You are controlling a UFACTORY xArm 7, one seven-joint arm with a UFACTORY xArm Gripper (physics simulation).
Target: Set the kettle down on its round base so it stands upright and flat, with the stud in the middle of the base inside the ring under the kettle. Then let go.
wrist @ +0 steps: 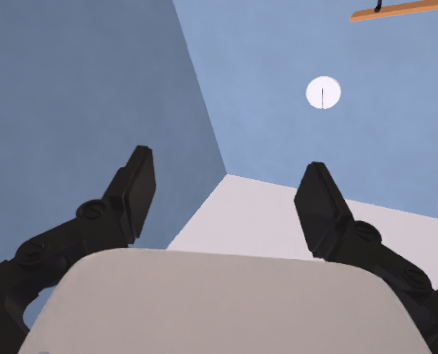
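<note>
My gripper (pixel 228 174) is open, with its two black fingers wide apart and no object between them. Behind the fingers are blue walls and a pale surface. The kettle, its round base and the stud do not show in the wrist view, so how they stand cannot be told from it.
A white round disc (pixel 330 93) with a thin dark line is on the blue wall (pixel 260 90) at the right. Part of an orange-brown board (pixel 400 10) shows at the top right. A darker blue wall (pixel 90 90) is on the left. A pale flat surface (pixel 235 215) meets both walls.
</note>
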